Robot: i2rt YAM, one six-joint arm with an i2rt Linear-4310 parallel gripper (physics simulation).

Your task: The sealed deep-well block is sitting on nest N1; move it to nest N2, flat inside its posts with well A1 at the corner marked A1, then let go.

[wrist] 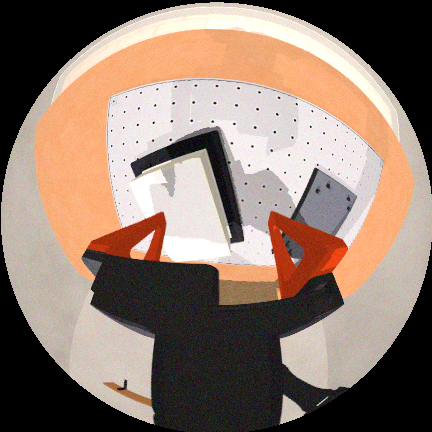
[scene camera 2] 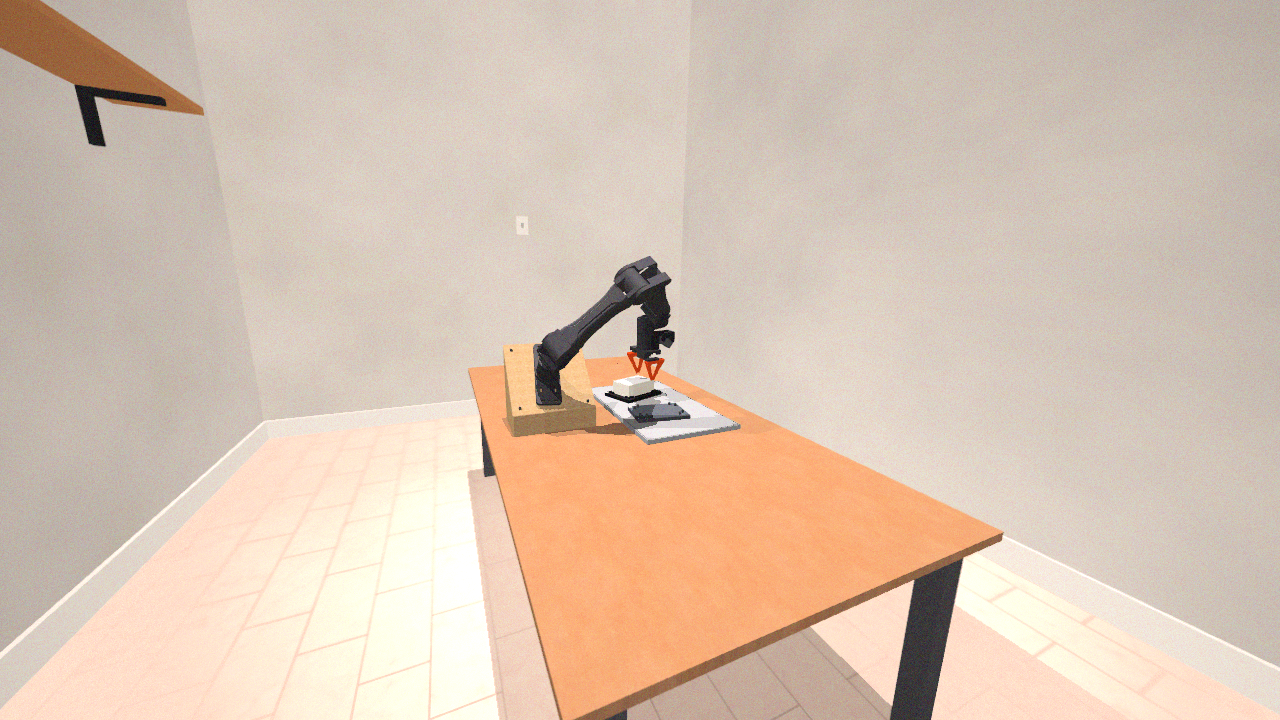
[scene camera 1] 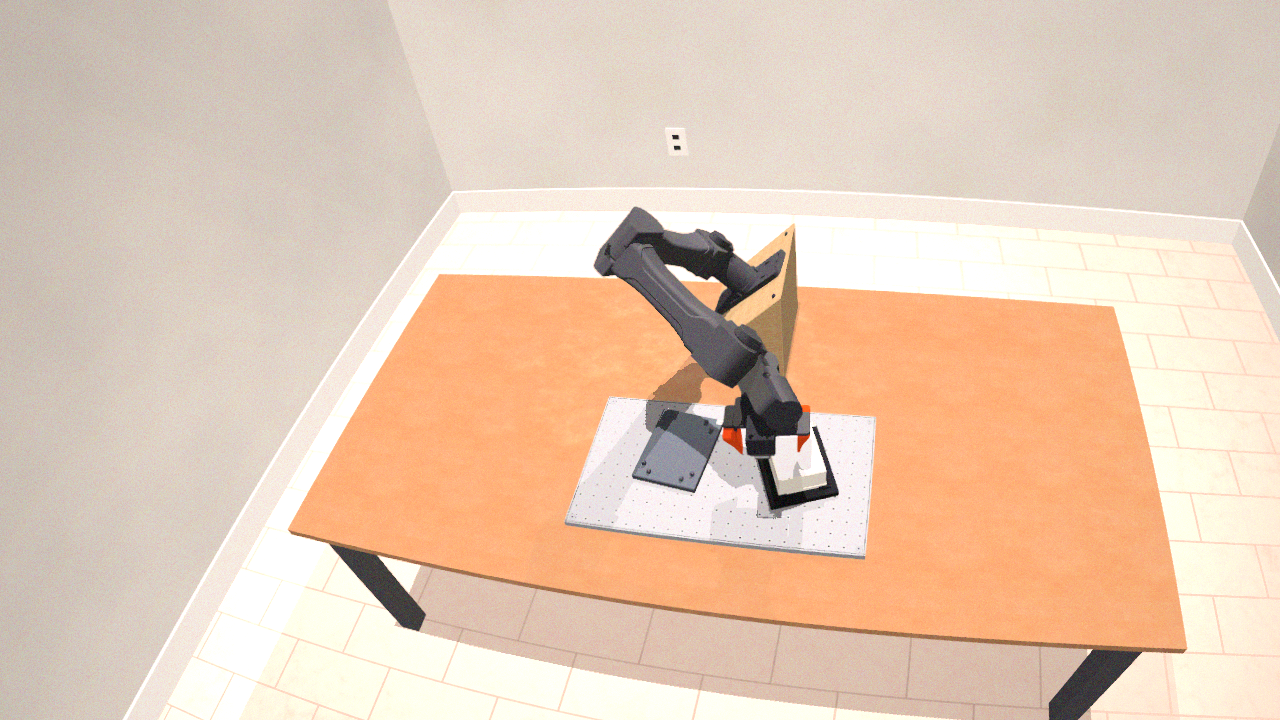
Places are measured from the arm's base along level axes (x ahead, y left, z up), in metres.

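Pixels of known places: gripper, fingertip midpoint: (wrist: 216, 216) (scene camera 2: 644, 376); arm's base, origin of the base link: (scene camera 2: 546, 374) (scene camera 1: 750, 285).
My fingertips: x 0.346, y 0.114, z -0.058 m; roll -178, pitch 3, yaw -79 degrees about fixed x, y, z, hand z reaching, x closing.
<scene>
Ahead of a thing's pixels: the offset from my fingertips to its top centre. Level surfaces: height alone.
The sealed deep-well block @(dx -0.029, dy +0.035, dz -0.021 m) (scene camera 1: 801, 476) (scene camera 2: 632, 385) (wrist: 192, 205), white with a cream side, sits on the black nest N1 @(dx -0.029, dy +0.035, dz -0.057 m) (scene camera 1: 804, 501) (scene camera 2: 617, 394) (wrist: 228, 185). The dark grey nest N2 @(dx -0.021, dy -0.179, dz -0.053 m) (scene camera 1: 678, 456) (scene camera 2: 657, 412) (wrist: 327, 200) is a flat plate with small posts near its corners; it lies to the left of N1 in scene camera 1. My gripper (scene camera 1: 770, 450) (scene camera 2: 645, 375) (wrist: 216, 216) is open and empty, pointing down above the block and off to its N2 side. In the wrist view its fingers partly cover the block's near end and N2. The A1 marks cannot be made out.
Both nests stand on a pale perforated board (scene camera 1: 599, 501) (scene camera 2: 707, 428) (wrist: 200, 100) on the orange-brown table @(dz -0.088 m) (scene camera 1: 984, 465) (scene camera 2: 716, 537) (wrist: 65, 165). The arm's slanted wooden mount (scene camera 1: 775, 335) (scene camera 2: 550, 419) stands behind the board. A wall shelf (scene camera 2: 98, 62) shows at upper left in scene camera 2.
</scene>
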